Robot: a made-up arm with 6 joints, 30 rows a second.
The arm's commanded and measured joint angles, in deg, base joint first. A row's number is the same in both.
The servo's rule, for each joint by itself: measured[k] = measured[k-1] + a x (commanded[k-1-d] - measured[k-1]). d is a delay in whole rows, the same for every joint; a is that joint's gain. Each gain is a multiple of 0.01, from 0.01 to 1. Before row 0 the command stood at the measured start. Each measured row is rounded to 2 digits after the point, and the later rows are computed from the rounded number. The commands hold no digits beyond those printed.
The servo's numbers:
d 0
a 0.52 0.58 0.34 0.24 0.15 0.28
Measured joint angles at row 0:
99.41, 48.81, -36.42, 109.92, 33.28, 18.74
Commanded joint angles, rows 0 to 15:
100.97, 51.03, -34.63, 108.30, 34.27, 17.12
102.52, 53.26, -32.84, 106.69, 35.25, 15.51
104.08, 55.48, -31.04, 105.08, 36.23, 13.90
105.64, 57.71, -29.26, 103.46, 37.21, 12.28
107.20, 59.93, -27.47, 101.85, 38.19, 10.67
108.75, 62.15, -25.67, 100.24, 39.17, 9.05
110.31, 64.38, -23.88, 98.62, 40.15, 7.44
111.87, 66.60, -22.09, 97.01, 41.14, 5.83
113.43, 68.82, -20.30, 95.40, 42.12, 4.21
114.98, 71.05, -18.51, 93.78, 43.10, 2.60
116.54, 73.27, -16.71, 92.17, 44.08, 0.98
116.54, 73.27, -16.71, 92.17, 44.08, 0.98
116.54, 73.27, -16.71, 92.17, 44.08, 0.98
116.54, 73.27, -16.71, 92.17, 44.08, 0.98
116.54, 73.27, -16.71, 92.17, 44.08, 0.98
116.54, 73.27, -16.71, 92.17, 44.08, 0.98
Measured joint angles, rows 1 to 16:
100.22, 50.10, -35.81, 109.53, 33.43, 18.29
101.42, 51.93, -34.80, 108.85, 33.70, 17.51
102.80, 53.99, -33.52, 107.95, 34.08, 16.50
104.28, 56.15, -32.07, 106.87, 34.55, 15.32
105.80, 58.34, -30.51, 105.67, 35.10, 14.02
107.33, 60.55, -28.86, 104.37, 35.71, 12.63
108.88, 62.77, -27.17, 102.99, 36.38, 11.18
110.43, 64.99, -25.44, 101.55, 37.09, 9.68
111.99, 67.21, -23.69, 100.07, 37.84, 8.15
113.54, 69.44, -21.93, 98.56, 38.63, 6.60
115.10, 71.66, -20.16, 97.03, 39.45, 5.03
115.85, 72.59, -18.99, 95.86, 40.14, 3.90
116.21, 72.98, -18.21, 94.97, 40.73, 3.08
116.38, 73.15, -17.70, 94.30, 41.23, 2.49
116.46, 73.22, -17.36, 93.79, 41.66, 2.07
116.50, 73.25, -17.14, 93.40, 42.02, 1.76

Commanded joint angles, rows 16 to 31:
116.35, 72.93, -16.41, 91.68, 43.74, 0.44
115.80, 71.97, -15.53, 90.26, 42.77, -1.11
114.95, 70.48, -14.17, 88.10, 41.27, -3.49
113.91, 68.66, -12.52, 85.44, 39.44, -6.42
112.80, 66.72, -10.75, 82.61, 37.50, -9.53
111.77, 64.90, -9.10, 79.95, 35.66, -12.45
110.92, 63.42, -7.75, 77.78, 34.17, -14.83
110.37, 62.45, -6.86, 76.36, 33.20, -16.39
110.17, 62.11, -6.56, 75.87, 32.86, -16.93
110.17, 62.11, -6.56, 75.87, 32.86, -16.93
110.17, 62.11, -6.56, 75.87, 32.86, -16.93
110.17, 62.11, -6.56, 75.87, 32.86, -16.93
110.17, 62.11, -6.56, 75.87, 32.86, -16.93
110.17, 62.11, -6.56, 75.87, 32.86, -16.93
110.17, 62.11, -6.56, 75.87, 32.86, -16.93
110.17, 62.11, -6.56, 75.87, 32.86, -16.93
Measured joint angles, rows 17 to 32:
116.42, 73.06, -16.89, 92.99, 42.28, 1.39
116.10, 72.43, -16.43, 92.33, 42.35, 0.69
115.50, 71.30, -15.66, 91.31, 42.19, -0.48
114.67, 69.77, -14.59, 89.90, 41.78, -2.14
113.70, 68.00, -13.28, 88.15, 41.14, -4.21
112.70, 66.20, -11.86, 86.18, 40.32, -6.52
111.77, 64.59, -10.46, 84.16, 39.40, -8.85
111.04, 63.35, -9.24, 82.29, 38.47, -10.96
110.59, 62.63, -8.33, 80.75, 37.63, -12.63
110.37, 62.33, -7.73, 79.58, 36.91, -13.83
110.27, 62.20, -7.33, 78.69, 36.30, -14.70
110.22, 62.15, -7.07, 78.01, 35.78, -15.32
110.19, 62.13, -6.90, 77.50, 35.34, -15.77
110.18, 62.12, -6.78, 77.11, 34.97, -16.09
110.17, 62.11, -6.71, 76.81, 34.65, -16.33
110.17, 62.11, -6.66, 76.58, 34.38, -16.50

